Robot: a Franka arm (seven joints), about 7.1 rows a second.
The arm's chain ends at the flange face. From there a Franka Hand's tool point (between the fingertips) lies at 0.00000 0.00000 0.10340 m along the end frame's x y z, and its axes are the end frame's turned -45 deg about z.
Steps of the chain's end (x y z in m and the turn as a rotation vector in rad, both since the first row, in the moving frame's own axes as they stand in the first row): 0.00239, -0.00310, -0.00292, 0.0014, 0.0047, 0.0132; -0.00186, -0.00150, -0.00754, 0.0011, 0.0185, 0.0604; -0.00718, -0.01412, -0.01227, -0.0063, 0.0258, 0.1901; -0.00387, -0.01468, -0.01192, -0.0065, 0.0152, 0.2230; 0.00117, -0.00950, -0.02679, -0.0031, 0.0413, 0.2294; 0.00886, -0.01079, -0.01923, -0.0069, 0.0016, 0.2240
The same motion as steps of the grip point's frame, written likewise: 0.00433, -0.00026, -0.00292, -0.0023, 0.0043, 0.0132; 0.00114, -0.00106, -0.00756, -0.0123, 0.0139, 0.0604; 0.00610, -0.01259, -0.01231, -0.0227, 0.0138, 0.1901; 0.00810, -0.01147, -0.01193, -0.0153, 0.0062, 0.2230; 0.00994, -0.00235, -0.02688, -0.0314, 0.0270, 0.2294; 0.01344, -0.00079, -0.01923, -0.0060, -0.0037, 0.2240
